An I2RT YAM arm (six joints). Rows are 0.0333 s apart.
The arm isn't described. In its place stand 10 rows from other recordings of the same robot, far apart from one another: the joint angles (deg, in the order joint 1, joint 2, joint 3, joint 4, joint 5, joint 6), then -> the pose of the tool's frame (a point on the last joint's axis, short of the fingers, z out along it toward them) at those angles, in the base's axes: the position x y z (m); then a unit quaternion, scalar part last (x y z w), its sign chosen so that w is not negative.
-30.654, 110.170, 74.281, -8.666, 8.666, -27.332 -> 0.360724 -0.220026 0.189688 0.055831 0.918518 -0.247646 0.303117
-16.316, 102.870, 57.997, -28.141, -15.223, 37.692 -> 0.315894 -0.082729 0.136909 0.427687 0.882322 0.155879 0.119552
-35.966, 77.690, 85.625, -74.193, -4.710, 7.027 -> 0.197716 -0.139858 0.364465 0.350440 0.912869 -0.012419 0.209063
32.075, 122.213, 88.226, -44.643, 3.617, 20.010 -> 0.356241 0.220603 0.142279 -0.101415 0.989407 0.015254 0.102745
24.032, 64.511, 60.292, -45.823, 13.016, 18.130 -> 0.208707 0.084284 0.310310 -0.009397 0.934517 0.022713 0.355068
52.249, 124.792, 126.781, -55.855, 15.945, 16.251 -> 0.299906 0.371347 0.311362 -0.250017 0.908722 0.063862 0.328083
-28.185, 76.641, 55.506, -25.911, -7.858, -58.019 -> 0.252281 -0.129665 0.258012 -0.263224 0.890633 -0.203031 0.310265
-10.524, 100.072, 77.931, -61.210, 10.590, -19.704 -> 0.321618 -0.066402 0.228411 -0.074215 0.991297 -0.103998 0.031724
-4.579, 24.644, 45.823, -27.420, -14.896, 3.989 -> 0.095009 0.001572 0.356261 -0.031144 0.742670 0.093104 0.662422
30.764, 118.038, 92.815, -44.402, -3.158, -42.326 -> 0.368010 0.221347 0.193700 -0.589759 0.787521 0.009174 0.178635
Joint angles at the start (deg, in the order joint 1, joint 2, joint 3, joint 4, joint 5, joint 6):
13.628 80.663 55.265 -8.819 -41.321 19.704
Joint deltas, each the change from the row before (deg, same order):
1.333 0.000 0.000 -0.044 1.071 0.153
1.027 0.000 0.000 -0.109 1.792 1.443
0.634 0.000 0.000 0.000 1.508 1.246
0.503 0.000 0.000 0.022 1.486 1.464
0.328 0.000 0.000 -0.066 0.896 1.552
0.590 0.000 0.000 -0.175 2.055 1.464
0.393 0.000 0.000 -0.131 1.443 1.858
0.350 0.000 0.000 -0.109 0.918 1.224
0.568 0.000 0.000 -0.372 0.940 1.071
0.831 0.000 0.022 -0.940 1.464 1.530
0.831 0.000 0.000 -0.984 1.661 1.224
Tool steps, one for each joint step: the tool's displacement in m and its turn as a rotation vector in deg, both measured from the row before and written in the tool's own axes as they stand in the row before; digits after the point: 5 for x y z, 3 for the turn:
0.00210 0.00461 0.00433 0.148 0.503 -0.386
0.00155 0.00299 0.00327 1.042 0.091 1.064
0.00081 0.00169 0.00195 0.995 -0.165 0.963
0.00058 0.00121 0.00149 1.043 -0.285 1.222
0.00055 0.00079 0.00094 0.635 -0.117 1.438
0.00102 0.00112 0.00164 1.553 -0.399 1.282
0.00071 0.00071 0.00104 1.096 -0.323 1.737
0.00076 0.00084 0.00089 0.645 -0.140 1.108
0.00176 0.00147 0.00140 0.655 0.175 0.972
0.00313 0.00178 0.00194 1.219 0.463 1.542
0.00330 0.00149 0.00187 1.436 0.375 1.227

